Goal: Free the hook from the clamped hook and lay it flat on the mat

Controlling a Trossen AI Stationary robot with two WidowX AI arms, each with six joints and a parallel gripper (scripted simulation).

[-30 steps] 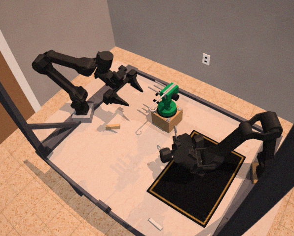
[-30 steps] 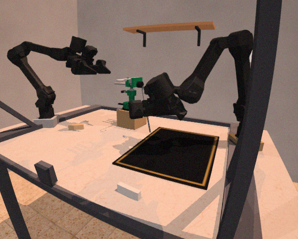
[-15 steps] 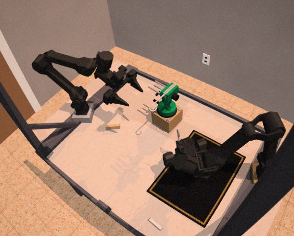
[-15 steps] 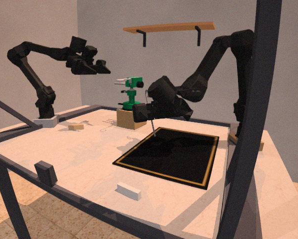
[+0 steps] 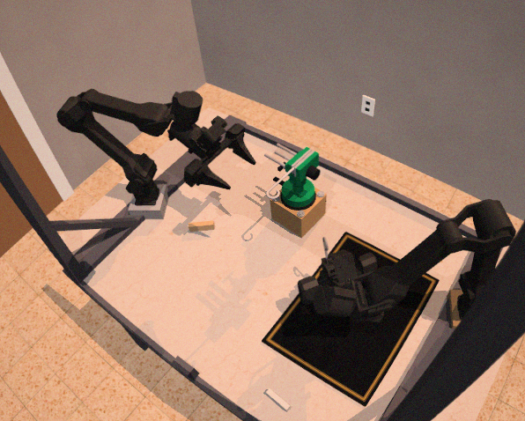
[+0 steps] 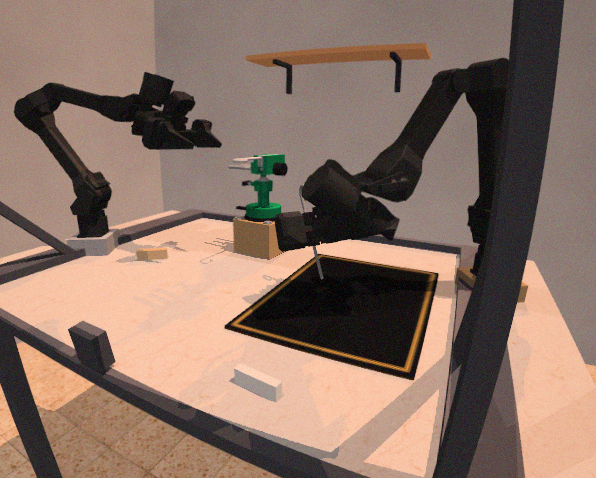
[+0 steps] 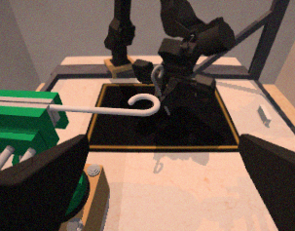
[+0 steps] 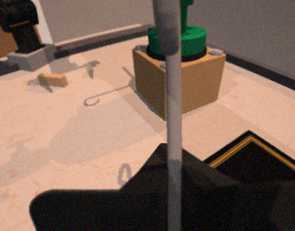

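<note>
The mat is 3 cm behind my right hand, 9 cm to the right of it and 11 cm below it. Also, from my right hand: white block 31 cm behind, 11 cm below; small wooden block 5 cm ahead, 39 cm to the left, 10 cm below.
</note>
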